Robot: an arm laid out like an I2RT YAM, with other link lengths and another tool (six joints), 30 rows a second.
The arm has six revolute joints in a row. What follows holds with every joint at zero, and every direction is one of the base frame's.
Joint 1 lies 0.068 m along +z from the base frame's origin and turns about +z.
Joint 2 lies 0.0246 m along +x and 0.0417 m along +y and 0.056 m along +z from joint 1 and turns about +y.
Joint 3 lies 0.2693 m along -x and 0.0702 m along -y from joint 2 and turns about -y.
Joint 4 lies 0.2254 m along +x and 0.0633 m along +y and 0.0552 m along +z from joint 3 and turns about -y.
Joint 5 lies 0.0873 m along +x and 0.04 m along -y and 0.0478 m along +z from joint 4 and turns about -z.
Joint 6 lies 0.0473 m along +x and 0.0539 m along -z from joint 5 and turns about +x.
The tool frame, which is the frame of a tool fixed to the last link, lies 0.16 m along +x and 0.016 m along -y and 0.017 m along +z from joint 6; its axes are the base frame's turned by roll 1.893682, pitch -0.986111 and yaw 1.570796 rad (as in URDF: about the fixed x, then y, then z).
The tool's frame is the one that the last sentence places.
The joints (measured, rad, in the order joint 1, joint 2, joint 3, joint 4, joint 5, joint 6), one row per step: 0.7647, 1.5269, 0.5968, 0.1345, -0.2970, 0.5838; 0.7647, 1.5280, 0.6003, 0.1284, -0.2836, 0.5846; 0.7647, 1.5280, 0.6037, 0.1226, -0.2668, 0.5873; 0.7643, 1.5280, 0.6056, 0.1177, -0.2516, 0.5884; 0.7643, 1.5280, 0.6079, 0.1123, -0.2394, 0.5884; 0.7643, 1.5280, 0.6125, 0.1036, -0.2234, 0.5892; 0.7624, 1.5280, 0.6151, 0.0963, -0.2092, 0.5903; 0.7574, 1.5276, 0.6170, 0.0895, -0.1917, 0.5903; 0.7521, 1.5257, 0.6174, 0.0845, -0.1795, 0.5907; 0.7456, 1.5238, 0.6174, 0.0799, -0.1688, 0.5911; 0.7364, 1.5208, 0.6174, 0.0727, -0.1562, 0.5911; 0.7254, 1.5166, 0.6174, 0.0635, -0.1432, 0.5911; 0.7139, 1.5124, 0.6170, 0.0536, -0.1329, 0.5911; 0.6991, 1.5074, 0.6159, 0.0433, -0.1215, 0.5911
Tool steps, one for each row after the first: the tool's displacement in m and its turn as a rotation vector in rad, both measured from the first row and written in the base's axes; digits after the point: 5 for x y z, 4 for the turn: 0.00206, -0.00184, -0.00068, -0.0093, -0.0034, -0.0099; 0.00472, -0.00410, -0.00102, -0.0188, -0.0083, -0.0235; 0.00698, -0.00650, -0.00165, -0.0284, -0.0129, -0.0352; 0.00866, -0.00838, -0.00211, -0.0369, -0.0168, -0.0436; 0.01100, -0.01073, -0.00242, -0.0479, -0.0214, -0.0552; 0.01327, -0.01368, -0.00314, -0.0583, -0.0245, -0.0676; 0.01681, -0.01806, -0.00388, -0.0706, -0.0299, -0.0846; 0.01955, -0.02184, -0.00417, -0.0789, -0.0337, -0.0985; 0.02232, -0.02581, -0.00450, -0.0864, -0.0367, -0.1125; 0.02569, -0.03119, -0.00493, -0.0963, -0.0396, -0.1302; 0.02924, -0.03743, -0.00529, -0.1070, -0.0421, -0.1499; 0.03220, -0.04366, -0.00590, -0.1171, -0.0423, -0.1681; 0.03579, -0.05127, -0.00655, -0.1282, -0.0425, -0.1902
